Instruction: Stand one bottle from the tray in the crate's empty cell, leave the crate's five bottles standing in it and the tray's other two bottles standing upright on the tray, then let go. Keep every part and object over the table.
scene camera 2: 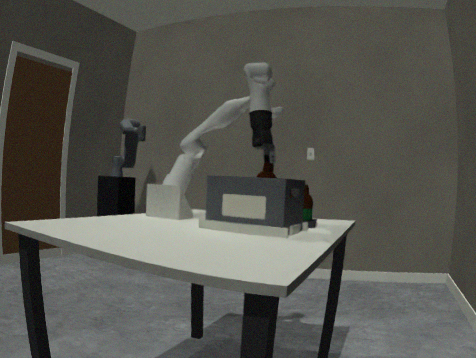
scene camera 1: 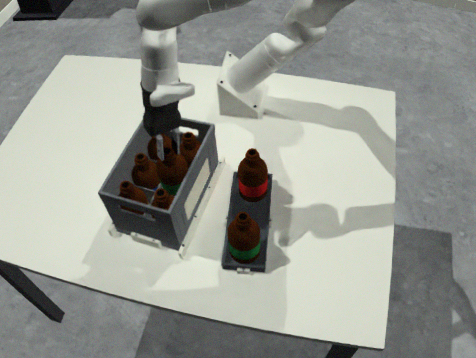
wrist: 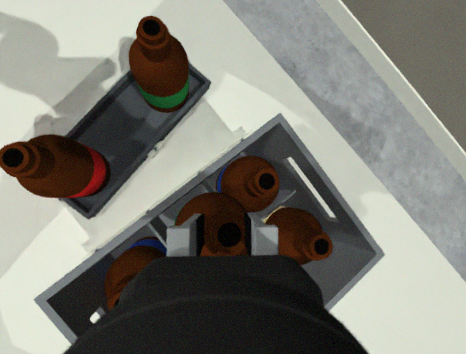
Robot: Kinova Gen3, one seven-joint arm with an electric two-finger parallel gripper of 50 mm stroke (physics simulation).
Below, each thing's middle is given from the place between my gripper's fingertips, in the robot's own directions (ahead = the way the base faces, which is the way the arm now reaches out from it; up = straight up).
I see my gripper 70 mm above the brown green-label bottle (scene camera 1: 171, 172), 10 mm to the left of it and 10 mm past it. Also, from my hand: red-label bottle (scene camera 1: 252, 171) (170 mm to the left, 140 mm below, 90 mm behind).
